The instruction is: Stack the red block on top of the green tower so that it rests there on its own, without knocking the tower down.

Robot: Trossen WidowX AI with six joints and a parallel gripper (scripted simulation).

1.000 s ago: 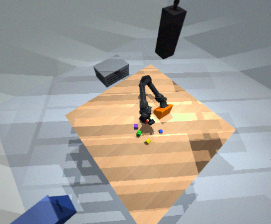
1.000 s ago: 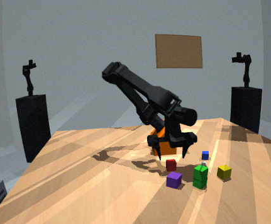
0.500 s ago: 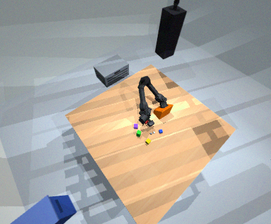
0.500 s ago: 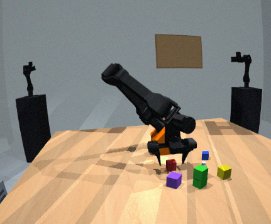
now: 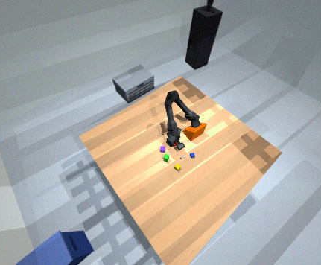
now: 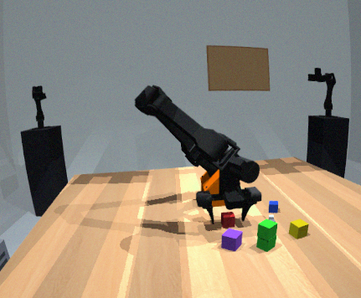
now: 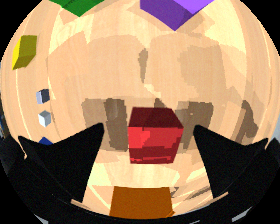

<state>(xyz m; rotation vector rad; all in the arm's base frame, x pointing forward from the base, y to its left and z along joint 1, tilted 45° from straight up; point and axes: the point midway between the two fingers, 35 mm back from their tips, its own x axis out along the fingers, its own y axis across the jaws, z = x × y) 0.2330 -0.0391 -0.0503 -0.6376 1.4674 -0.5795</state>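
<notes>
My gripper tip is now 1 cm below the red block. The rest, counted from my gripper tip: purple block: 12 cm ahead, 1 cm to the right, 1 cm above; blue block: 17 cm to the left, 6 cm behind, 1 cm above; white piece: 14 cm to the left.
</notes>
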